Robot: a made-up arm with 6 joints.
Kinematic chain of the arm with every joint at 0, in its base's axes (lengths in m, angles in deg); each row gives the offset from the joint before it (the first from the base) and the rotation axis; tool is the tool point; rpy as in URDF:
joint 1: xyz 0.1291 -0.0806 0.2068 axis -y
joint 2: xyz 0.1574 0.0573 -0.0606 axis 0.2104 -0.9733 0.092
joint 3: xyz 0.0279 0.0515 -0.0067 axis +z
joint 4: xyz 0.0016 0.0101 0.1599 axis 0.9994 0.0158 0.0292
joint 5: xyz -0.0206 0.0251 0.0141 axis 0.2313 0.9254 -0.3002
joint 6: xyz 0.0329 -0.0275 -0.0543 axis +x
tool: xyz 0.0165 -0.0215 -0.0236 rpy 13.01 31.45 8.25
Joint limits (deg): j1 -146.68..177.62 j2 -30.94..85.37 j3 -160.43..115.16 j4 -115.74..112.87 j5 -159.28..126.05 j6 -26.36..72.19
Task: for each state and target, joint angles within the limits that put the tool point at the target. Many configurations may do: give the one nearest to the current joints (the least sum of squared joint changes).
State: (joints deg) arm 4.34 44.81 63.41 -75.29 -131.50 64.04
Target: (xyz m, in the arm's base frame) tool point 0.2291 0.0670 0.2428
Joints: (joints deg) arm 29.55 28.80 63.32 -113.62 -135.53 72.19
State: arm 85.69 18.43 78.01 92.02 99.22 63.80
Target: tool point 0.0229 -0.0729 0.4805
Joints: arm 83.59 -13.78 96.78 101.63 120.76 52.55
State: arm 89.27 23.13 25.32 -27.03 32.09 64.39
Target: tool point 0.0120 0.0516 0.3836
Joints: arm 113.67 5.05 31.26 -16.13 -7.20 70.01
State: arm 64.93 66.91 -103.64 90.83 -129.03 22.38
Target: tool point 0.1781 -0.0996 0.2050
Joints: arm 78.05 77.30 -69.30 103.91 -101.63 22.41
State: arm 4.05 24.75 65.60 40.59 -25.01 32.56
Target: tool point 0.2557 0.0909 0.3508
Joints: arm 18.02 19.25 52.62 38.44 -41.03 28.04
